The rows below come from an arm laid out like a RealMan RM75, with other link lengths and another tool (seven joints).
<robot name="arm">
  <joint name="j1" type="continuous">
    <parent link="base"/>
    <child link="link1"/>
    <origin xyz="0 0 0.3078" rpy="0 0 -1.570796"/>
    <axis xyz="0 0 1"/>
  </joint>
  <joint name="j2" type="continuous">
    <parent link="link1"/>
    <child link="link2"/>
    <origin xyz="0 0 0" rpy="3.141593 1.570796 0"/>
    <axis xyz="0 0 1"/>
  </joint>
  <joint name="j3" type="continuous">
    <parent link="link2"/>
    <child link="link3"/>
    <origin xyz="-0.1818 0 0" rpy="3.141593 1.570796 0"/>
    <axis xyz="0 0 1"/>
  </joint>
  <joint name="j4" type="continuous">
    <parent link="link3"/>
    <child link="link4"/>
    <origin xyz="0 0 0" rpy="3.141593 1.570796 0"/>
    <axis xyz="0 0 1"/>
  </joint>
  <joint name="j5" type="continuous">
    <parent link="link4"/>
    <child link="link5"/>
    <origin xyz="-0.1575 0 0" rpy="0 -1.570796 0"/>
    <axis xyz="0 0 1"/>
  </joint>
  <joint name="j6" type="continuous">
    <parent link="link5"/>
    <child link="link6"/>
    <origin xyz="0 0 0" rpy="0 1.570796 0"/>
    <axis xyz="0 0 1"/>
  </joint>
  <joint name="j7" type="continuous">
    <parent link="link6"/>
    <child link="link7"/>
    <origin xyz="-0.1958 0 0" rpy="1.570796 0 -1.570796"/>
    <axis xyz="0 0 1"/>
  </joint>
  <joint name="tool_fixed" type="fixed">
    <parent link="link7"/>
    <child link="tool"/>
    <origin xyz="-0.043 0.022 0.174" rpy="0.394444 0 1.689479"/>
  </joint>
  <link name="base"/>
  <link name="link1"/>
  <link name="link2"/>
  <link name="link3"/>
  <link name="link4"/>
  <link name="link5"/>
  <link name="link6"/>
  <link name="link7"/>
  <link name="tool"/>
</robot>
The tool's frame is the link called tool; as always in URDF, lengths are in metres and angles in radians. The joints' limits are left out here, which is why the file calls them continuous.
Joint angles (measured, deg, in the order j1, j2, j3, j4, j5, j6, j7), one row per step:
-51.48, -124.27, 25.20, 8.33, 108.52, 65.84, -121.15
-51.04, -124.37, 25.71, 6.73, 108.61, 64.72, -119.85
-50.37, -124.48, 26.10, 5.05, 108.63, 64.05, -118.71
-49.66, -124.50, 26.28, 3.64, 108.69, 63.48, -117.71
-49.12, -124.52, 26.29, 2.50, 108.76, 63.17, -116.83
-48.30, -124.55, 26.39, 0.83, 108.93, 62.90, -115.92
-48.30, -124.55, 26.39, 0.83, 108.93, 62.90, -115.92
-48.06, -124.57, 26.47, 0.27, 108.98, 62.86, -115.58
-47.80, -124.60, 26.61, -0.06, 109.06, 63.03, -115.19
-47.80, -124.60, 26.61, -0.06, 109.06, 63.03, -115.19
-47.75, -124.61, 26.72, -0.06, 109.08, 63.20, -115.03
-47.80, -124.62, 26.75, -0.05, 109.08, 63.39, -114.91
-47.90, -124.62, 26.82, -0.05, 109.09, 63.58, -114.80
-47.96, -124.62, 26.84, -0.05, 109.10, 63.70, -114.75
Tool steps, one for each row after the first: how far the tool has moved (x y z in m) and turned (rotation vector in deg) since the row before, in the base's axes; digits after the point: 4 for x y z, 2 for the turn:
-0.0081, -0.0059, -0.0097, -0.71, 1.07, 0.46
-0.0067, -0.0076, -0.0083, -0.95, 0.54, 0.62
-0.0067, -0.0057, -0.0062, -0.68, 0.45, 0.69
-0.0041, -0.0049, -0.0043, -0.52, 0.21, 0.43
-0.0050, -0.0088, -0.0062, -1.08, 0.08, 0.74
0.0000, 0.0000, 0.0000, 0.00, 0.00, 0.00
-0.0012, -0.0034, -0.0021, -0.39, 0.02, 0.13
-0.0006, -0.0035, -0.0015, -0.29, 0.01, -0.15
0.0000, 0.0000, 0.0000, 0.00, 0.00, 0.00
0.0003, -0.0013, -0.0002, -0.05, 0.01, -0.25
0.0012, -0.0008, 0.0002, -0.01, -0.08, -0.27
0.0013, -0.0011, 0.0001, -0.04, -0.05, -0.34
0.0009, -0.0006, 0.0001, -0.03, -0.05, -0.18

